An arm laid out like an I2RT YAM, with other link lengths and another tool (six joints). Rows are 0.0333 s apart.
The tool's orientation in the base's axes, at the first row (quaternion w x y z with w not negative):
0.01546 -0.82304 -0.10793 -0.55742
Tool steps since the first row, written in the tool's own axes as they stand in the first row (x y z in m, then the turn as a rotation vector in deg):
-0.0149 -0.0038 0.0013 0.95 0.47 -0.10
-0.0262 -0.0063 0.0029 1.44 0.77 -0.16
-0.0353 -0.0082 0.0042 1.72 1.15 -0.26
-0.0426 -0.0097 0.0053 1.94 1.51 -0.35
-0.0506 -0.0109 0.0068 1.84 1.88 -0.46
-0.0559 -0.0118 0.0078 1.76 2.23 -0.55
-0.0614 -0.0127 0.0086 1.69 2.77 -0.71
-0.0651 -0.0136 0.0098 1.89 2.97 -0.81
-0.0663 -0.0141 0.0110 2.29 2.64 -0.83
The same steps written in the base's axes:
-0.0048 0.0015 -0.0146 0.34 -0.32 0.96
-0.0079 0.0024 -0.0258 0.52 -0.54 1.46
-0.0103 0.0030 -0.0349 0.60 -0.88 1.79
-0.0122 0.0034 -0.0422 0.66 -1.21 2.06
-0.0139 0.0035 -0.0502 0.60 -1.61 2.05
-0.0150 0.0037 -0.0555 0.56 -1.97 2.04
-0.0164 0.0038 -0.0610 0.49 -2.54 2.09
-0.0168 0.0043 -0.0649 0.51 -2.71 2.33
-0.0162 0.0047 -0.0666 0.57 -2.33 2.67

